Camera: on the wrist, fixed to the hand. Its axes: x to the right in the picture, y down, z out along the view.
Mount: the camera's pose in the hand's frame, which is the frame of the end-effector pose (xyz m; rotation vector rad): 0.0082 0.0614 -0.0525 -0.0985 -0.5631 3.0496
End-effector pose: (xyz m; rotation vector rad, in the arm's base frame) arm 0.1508 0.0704 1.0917 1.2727 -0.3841 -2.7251
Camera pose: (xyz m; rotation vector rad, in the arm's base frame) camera 0.1853 0.0001 1.0700 -0.5864 -0.8268 -0.0913
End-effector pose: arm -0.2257 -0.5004 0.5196 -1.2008 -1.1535 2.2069
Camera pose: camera -0.1837 -0.5062 0.4503 0.5777 -0.7411 -0.5547
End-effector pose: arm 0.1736 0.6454 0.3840 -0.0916 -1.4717 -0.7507
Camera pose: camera 0.2491 0.6638 0.4076 -2.0074 -0.2346 1.7834
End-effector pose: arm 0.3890 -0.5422 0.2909 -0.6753 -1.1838 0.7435
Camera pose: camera 0.4320 -0.5034 0.2340 1.2335 -0.3730 -1.8679
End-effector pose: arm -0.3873 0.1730 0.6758 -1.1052 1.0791 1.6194
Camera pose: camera -0.4372 0.1096 0.6668 -1.2268 -0.8113 -1.2601
